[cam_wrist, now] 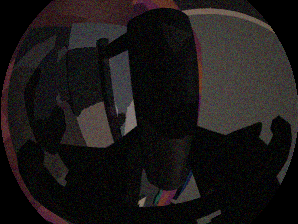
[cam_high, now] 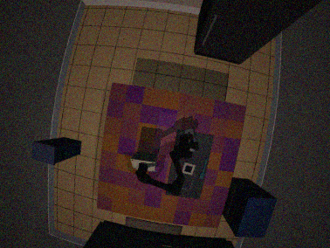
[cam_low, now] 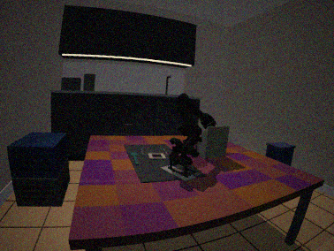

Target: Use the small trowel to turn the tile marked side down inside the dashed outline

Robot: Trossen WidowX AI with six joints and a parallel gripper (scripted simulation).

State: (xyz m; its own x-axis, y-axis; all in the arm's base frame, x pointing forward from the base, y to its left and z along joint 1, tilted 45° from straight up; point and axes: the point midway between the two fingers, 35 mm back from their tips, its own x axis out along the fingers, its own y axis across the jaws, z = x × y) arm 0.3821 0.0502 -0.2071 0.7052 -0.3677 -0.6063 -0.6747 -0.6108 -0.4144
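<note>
The tile lies 250 mm to the right of my gripper tip, 40 mm below it and 20 mm behind it. Also, from my gripper tip: dark grey mat: 230 mm to the right, 70 mm below, 20 mm behind; then teal object: 270 mm to the right, 120 mm ahead, 50 mm below.
</note>
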